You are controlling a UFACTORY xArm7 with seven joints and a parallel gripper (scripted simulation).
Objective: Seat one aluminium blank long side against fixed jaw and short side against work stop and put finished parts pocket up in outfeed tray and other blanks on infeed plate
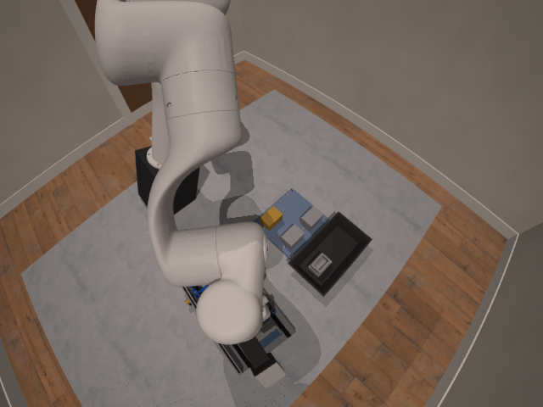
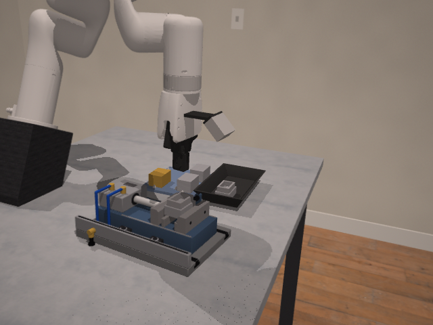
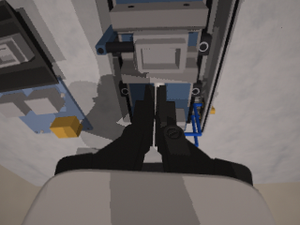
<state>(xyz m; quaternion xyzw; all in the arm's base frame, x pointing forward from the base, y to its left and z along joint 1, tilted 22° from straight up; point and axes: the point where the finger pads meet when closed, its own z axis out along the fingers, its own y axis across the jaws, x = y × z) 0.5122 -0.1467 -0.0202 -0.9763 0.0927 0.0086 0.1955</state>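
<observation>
The piston rod is 80 mm behind my hand, 10 mm to the left of it and 120 mm below it. Also, from my hand: grey rail 80 mm behind, 80 mm to the right, 160 mm below; vise bed 60 mm behind, 10 mm to the left, 160 mm below; brass blank 190 mm behind, 270 mm to the left, 170 mm below.
</observation>
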